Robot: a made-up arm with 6 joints.
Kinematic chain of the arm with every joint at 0, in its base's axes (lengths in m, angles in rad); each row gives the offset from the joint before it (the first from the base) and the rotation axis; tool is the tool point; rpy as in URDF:
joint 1: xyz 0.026 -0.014 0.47 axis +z
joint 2: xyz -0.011 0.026 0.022 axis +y
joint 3: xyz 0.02 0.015 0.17 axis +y
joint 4: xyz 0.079 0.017 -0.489 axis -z
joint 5: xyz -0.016 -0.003 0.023 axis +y
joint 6: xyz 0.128 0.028 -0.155 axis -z
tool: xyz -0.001 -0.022 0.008 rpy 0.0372 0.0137 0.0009
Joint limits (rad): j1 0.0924..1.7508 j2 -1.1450..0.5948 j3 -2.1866..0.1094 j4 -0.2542..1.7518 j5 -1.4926..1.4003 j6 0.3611..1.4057
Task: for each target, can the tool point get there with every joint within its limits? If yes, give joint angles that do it. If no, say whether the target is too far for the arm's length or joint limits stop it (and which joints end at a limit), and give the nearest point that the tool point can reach.
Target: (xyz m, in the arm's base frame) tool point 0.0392 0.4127 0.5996
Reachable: yes | joints 1.4372 -0.8232 -0.2436 0.1747 -0.8047 1.0363
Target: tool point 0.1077 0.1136 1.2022
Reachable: yes | joints 0.8703 -0.4152 -1.9534 0.2938 -0.5054 0.5831
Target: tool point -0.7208 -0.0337 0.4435
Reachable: no: joint limits stop it (at a limit: joint 2, joint 3, joint 5, joint 6) | nearest point -0.3180 -0.0231 0.2076 | short by 0.467 m
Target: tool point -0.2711 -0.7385 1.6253
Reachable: no: too far | nearest point -0.1370 -0.4114 1.1750 | short by 0.572 m
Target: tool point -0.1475 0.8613 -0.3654
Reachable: no: too far | nearest point -0.0747 0.4940 0.1027 | short by 0.599 m
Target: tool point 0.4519 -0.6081 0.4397
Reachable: no: joint limits stop it (at a limit: joint 1, joint 6) | nearest point 0.4043 -0.0948 0.4397 | short by 0.515 m
